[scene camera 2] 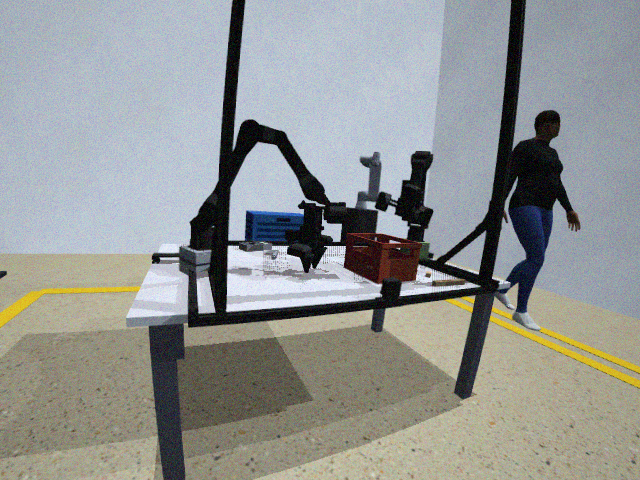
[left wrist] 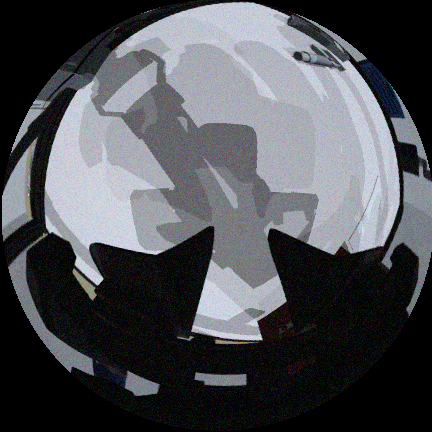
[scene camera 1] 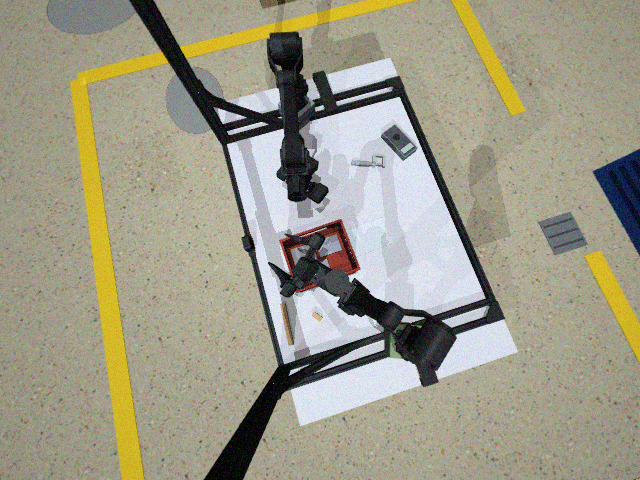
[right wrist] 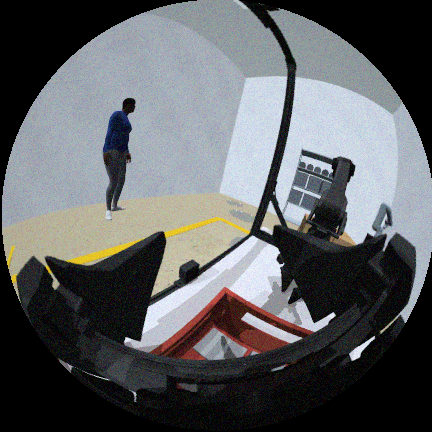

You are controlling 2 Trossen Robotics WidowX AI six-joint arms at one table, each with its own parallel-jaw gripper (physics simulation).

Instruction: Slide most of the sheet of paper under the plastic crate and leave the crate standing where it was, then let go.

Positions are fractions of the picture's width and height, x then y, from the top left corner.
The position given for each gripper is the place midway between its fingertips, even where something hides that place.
The right gripper (scene camera 1: 0.43,0.52) is open and holds nothing. Also in view: a red plastic crate (scene camera 1: 0.54,0.54). On the table rests a white paper sheet (scene camera 1: 0.58,0.49). Further things: the left gripper (scene camera 2: 0.49,0.56).
The red plastic crate shows as well in the right wrist view (right wrist: 0.52,0.72). The white paper sheet shows as well in the left wrist view (left wrist: 0.84,0.54). The left gripper is seen too in the left wrist view (left wrist: 0.56,0.54). The right wrist view does not show the white paper sheet, which is hidden by the right gripper.
